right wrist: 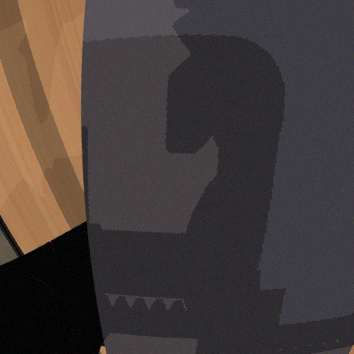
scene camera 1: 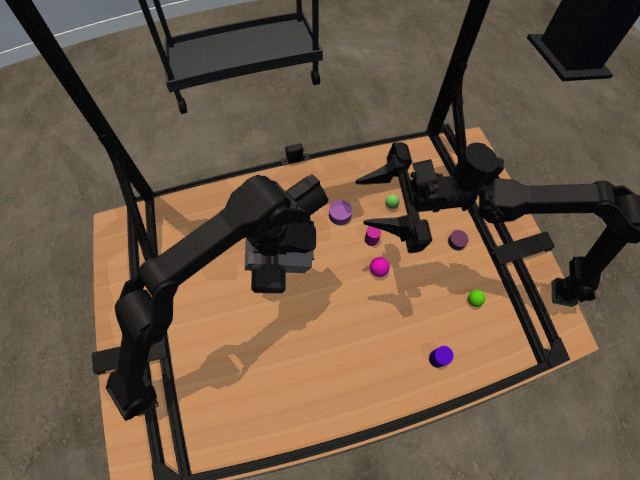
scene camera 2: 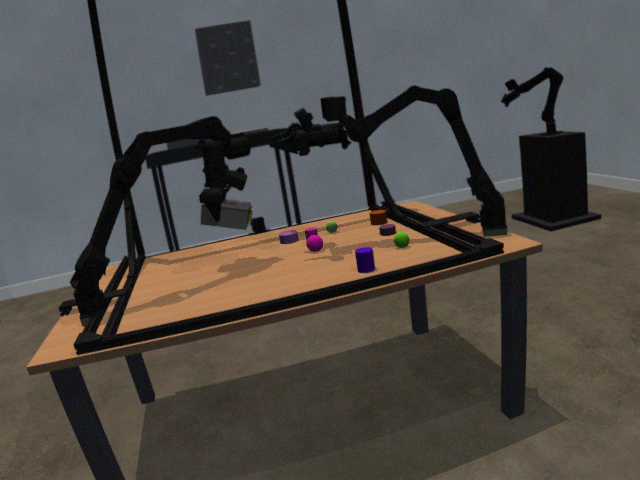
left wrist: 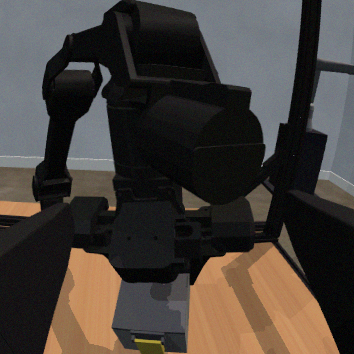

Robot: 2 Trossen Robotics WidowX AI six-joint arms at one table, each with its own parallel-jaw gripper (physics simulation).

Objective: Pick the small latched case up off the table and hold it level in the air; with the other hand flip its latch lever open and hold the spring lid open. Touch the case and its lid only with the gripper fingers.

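Pixels of known places: left gripper, fingertip midpoint: (scene camera 1: 359, 201) (scene camera 2: 268, 142) (left wrist: 178, 210); right gripper, fingertip midpoint: (right wrist: 229, 218) (scene camera 1: 268, 254) (scene camera 2: 219, 216) (left wrist: 160, 281); left arm's base, link origin: (scene camera 1: 566, 291) (scene camera 2: 494, 226); right arm's base, link origin: (scene camera 1: 142, 397) (scene camera 2: 93, 311).
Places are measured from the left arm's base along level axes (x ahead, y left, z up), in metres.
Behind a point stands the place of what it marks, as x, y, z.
Observation:
The small grey case (scene camera 1: 299, 262) @[0.677, 0.121, 0.147] (scene camera 2: 235, 214) @[0.687, 0.130, 0.132] (left wrist: 145, 310) @[0.677, 0.100, 0.148] (right wrist: 225, 200) @[0.717, 0.100, 0.162] is in the air above the table, its lid shut. Its end with the yellow latch lever (scene camera 2: 250, 215) @[0.658, 0.098, 0.118] (left wrist: 150, 346) @[0.657, 0.086, 0.123] faces the left gripper's side; in scene camera 2 that end looks slightly lower, but the exact tilt is hard to tell. My right gripper (scene camera 1: 283, 253) (scene camera 2: 216, 210) @[0.746, 0.110, 0.126] points down from above and is shut on the case's body; its fingers are largely hidden. My left gripper (scene camera 1: 361, 202) @[0.583, 0.056, 0.307] (scene camera 2: 275, 140) @[0.583, 0.056, 0.307] is open and empty, to the right of the case and higher, pointing towards the right arm.
On the table (scene camera 1: 310, 387) @[0.607, 0.344, -0.019] lie a purple disc (scene camera 1: 340, 212) @[0.627, -0.089, 0.009], a magenta cylinder (scene camera 1: 372, 235) @[0.537, -0.032, 0.027], a magenta ball (scene camera 1: 379, 266) @[0.508, 0.044, 0.027], green balls (scene camera 1: 392, 201) @[0.500, -0.148, 0.016] (scene camera 1: 476, 298) @[0.263, 0.074, 0.020], a dull purple disc (scene camera 1: 458, 239) @[0.313, -0.083, 0.003], a blue cylinder (scene camera 1: 442, 356) @[0.337, 0.227, 0.031] and an orange-brown cylinder (scene camera 2: 377, 217) @[0.353, -0.199, 0.007]. A black frame borders the table.

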